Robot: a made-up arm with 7 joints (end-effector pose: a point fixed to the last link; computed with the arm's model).
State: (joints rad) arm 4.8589 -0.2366 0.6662 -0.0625 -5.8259 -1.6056 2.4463
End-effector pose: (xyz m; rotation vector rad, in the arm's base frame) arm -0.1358 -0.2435 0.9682 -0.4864 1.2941 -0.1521
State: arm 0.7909 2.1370 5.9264 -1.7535 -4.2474 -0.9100 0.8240
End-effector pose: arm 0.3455 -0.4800 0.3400 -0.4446 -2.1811 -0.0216
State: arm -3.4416 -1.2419 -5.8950 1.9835 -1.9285 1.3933 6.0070
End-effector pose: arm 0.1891 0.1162 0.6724 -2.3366 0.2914 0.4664
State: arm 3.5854 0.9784 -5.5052 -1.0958 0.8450 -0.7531 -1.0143
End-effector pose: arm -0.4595 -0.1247 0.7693 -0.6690 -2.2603 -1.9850
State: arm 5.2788 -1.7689 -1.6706 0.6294 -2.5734 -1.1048 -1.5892
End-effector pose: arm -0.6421 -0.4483 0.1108 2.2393 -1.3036 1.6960
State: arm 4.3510 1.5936 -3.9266 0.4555 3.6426 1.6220 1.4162
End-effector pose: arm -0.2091 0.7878 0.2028 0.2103 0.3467 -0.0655
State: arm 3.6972 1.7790 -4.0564 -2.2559 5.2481 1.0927 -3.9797
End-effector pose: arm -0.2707 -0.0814 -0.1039 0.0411 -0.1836 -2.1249
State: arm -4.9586 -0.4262 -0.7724 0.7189 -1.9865 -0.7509 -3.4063
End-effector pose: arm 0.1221 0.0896 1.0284 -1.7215 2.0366 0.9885
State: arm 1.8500 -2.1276 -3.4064 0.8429 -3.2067 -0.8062 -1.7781
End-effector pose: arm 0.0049 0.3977 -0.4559 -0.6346 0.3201 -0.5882
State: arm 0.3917 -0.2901 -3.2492 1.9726 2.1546 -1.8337 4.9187
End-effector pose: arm -0.3452 0.0070 0.4092 -1.3525 0.4573 1.0423
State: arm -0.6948 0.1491 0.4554 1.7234 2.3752 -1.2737 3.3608
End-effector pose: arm 0.3788 0.1694 0.4784 0.0127 0.9625 -2.7562
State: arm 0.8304 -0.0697 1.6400 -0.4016 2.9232 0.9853 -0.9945
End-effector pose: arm 0.1282 0.2161 1.0125 -1.3853 -1.8963 1.9483
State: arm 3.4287 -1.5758 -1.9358 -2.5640 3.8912 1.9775 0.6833
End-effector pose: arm 0.1946 0.0711 0.1892 -0.4948 0.1916 0.0063
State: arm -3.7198 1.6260 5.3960 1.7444 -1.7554 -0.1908 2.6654
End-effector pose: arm -0.1257 -0.4620 -0.1209 -0.8077 -0.1311 1.5003
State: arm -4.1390 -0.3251 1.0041 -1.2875 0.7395 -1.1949 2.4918
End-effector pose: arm 0.4660 0.0657 0.6272 -1.0063 1.0734 2.3369
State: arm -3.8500 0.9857 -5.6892 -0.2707 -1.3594 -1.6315 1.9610
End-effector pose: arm -0.4596 -0.3182 0.7854 0.9104 2.2134 -1.1804
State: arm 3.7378 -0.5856 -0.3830 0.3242 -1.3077 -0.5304 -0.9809
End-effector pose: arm 0.3250 -0.1818 1.0381 2.3753 -1.3423 -0.3438
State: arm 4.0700 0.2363 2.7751 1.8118 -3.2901 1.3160 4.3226
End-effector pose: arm 0.2522 -0.1280 0.7727 1.9851 -2.3680 -0.4373
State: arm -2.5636 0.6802 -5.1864 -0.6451 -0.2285 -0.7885 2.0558
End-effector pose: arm -0.4245 -0.0357 0.9125 -2.0833 -0.1266 -0.2548
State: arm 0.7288 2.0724 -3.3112 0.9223 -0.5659 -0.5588 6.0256
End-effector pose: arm 0.6094 -0.5722 0.1301 0.3287 -1.6261 -1.1152
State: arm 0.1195 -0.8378 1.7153 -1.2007 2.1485 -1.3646 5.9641
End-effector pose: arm -0.3603 0.3379 0.7504 -1.6259 -2.4988 -0.0846
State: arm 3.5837 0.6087 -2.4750 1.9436 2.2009 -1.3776 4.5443
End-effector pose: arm 0.0378 -0.1485 0.6009 1.8010 0.2492 -2.2822
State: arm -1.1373 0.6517 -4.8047 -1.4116 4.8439 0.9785 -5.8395
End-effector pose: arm -0.2082 0.4989 0.6135 1.2444 0.1774 0.2048
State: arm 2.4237 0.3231 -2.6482 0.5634 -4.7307 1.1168 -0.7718
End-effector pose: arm 0.0321 -0.2318 1.0109 -1.8620 0.6722 0.9976
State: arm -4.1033 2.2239 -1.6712 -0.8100 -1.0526 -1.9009 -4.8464
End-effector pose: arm -0.4522 -0.1921 -0.2773 1.3510 0.2749 -1.3747
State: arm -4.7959 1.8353 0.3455 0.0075 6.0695 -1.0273 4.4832
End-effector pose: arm 0.0596 -0.8634 0.0886 -2.2940 -0.3355 0.0914
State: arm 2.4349 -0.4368 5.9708 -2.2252 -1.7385 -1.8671 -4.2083
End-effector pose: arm 0.0958 0.3620 0.3878 2.2861 -0.0419 1.1879
